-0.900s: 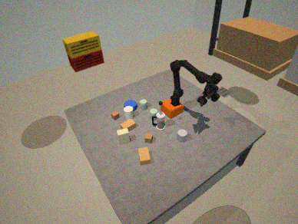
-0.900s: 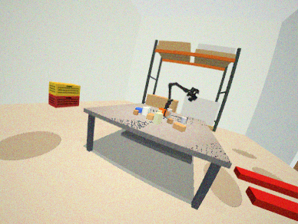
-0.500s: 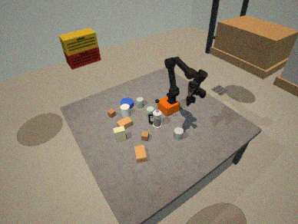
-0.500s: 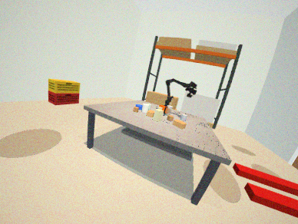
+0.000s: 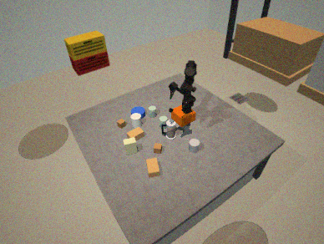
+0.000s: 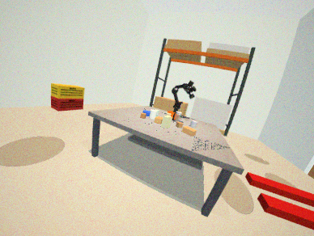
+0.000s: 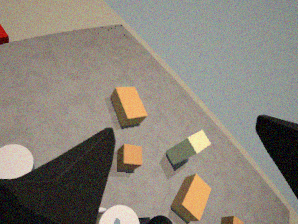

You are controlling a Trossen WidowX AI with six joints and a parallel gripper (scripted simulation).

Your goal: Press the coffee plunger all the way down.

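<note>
The coffee press is 230 mm below my gripper tip and 80 mm to the right of it. Round my gripper tip: blue disc 440 mm to the right, 330 mm below, 90 mm ahead.
</note>
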